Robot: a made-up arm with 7 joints. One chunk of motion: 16 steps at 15 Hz.
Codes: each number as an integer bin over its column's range. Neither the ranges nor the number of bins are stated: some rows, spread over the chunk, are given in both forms.
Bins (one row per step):
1: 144 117 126 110 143 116
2: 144 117 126 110 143 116
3: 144 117 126 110 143 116
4: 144 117 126 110 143 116
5: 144 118 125 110 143 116
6: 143 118 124 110 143 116
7: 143 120 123 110 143 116
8: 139 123 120 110 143 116
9: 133 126 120 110 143 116
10: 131 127 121 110 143 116
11: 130 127 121 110 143 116
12: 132 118 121 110 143 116
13: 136 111 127 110 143 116
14: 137 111 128 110 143 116
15: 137 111 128 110 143 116
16: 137 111 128 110 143 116
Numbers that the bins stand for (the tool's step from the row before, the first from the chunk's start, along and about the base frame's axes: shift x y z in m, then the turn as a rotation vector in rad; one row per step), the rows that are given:
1: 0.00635 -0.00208 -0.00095 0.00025 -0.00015 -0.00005
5: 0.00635 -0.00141 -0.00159 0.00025 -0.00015 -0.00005
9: -0.00055 0.00399 -0.00476 0.00025 -0.00015 -0.00005
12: -0.00118 -0.00141 -0.00413 0.00025 -0.00015 -0.00005
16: 0.00196 -0.00613 0.00032 0.00025 -0.00015 -0.00005
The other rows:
2: 0.00635 -0.00208 -0.00095 0.00025 -0.00015 -0.00005
3: 0.00635 -0.00208 -0.00095 0.00025 -0.00015 -0.00005
4: 0.00635 -0.00208 -0.00095 0.00025 -0.00015 -0.00005
6: 0.00573 -0.00141 -0.00222 0.00025 -0.00015 -0.00005
7: 0.00573 -0.00006 -0.00286 0.00025 -0.00015 -0.00005
8: 0.00322 0.00196 -0.00476 0.00025 -0.00015 -0.00005
10: -0.00180 0.00466 -0.00413 0.00025 -0.00015 -0.00005
11: -0.00243 0.00466 -0.00413 0.00025 -0.00015 -0.00005
13: 0.00133 -0.00613 -0.00032 0.00025 -0.00015 -0.00005
14: 0.00196 -0.00613 0.00032 0.00025 -0.00015 -0.00005
15: 0.00196 -0.00613 0.00032 0.00025 -0.00015 -0.00005

